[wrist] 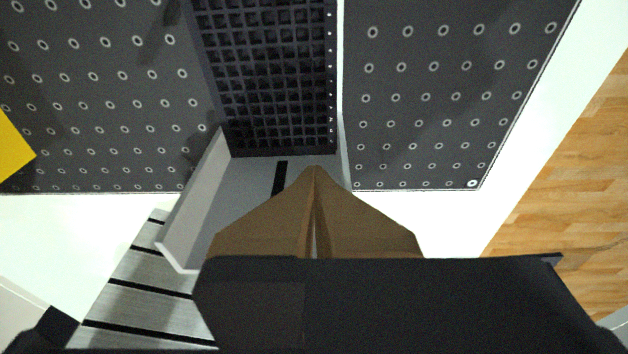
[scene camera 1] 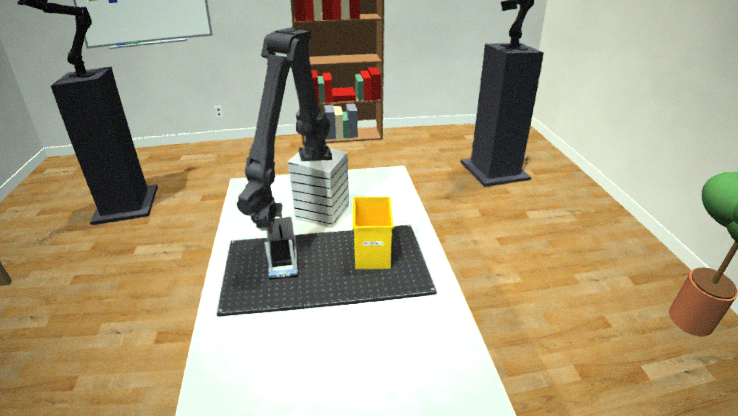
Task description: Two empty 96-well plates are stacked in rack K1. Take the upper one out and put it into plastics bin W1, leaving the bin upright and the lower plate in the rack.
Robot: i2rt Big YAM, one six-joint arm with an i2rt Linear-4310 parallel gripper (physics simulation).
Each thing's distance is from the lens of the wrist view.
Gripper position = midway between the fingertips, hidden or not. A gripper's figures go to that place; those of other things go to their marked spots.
gripper (wrist: 314, 176): 13 cm
black 96-well plate (wrist: 272, 78): 18 cm
